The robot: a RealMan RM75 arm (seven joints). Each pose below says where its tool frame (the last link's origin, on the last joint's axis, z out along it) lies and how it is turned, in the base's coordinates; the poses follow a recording.
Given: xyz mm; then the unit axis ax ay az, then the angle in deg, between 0 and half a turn.
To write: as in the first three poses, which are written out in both.
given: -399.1, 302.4, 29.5, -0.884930, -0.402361, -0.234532, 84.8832
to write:
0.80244, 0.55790, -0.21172
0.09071, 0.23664, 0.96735
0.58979, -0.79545, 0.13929
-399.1, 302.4, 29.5

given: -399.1, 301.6, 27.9, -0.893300, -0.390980, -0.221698, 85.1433
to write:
0.81509, 0.54059, -0.20830
0.09879, 0.22459, 0.96943
0.57085, -0.81075, 0.12965
-399.1, 301.6, 27.9

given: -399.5, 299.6, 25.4, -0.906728, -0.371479, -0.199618, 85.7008
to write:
0.83549, 0.51064, -0.20300
0.11252, 0.20262, 0.97277
0.53786, -0.83558, 0.11183
-399.5, 299.6, 25.4

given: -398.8, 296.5, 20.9, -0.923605, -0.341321, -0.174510, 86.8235
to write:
0.86119, 0.47202, -0.18855
0.12354, 0.16546, 0.97845
0.49304, -0.86592, 0.08418
-398.8, 296.5, 20.9

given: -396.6, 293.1, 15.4, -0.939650, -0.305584, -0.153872, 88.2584
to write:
0.88650, 0.43222, -0.16525
0.12461, 0.12094, 0.98481
0.44563, -0.89362, 0.05335
-396.6, 293.1, 15.4

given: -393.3, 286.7, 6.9, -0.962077, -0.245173, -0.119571, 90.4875
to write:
0.92496, 0.35745, -0.12915
0.11832, 0.05211, 0.99161
0.36118, -0.93248, 0.00591
-393.3, 286.7, 6.9

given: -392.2, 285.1, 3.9, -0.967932, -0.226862, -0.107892, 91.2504
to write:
0.93552, 0.33225, -0.12010
0.11651, 0.03077, 0.99271
0.33352, -0.94269, -0.00993
-392.2, 285.1, 3.9

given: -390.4, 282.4, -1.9, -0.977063, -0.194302, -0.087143, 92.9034
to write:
0.95236, 0.28649, -0.10460
0.11243, -0.01099, 0.99360
0.28351, -0.95802, -0.04267
-390.4, 282.4, -1.9

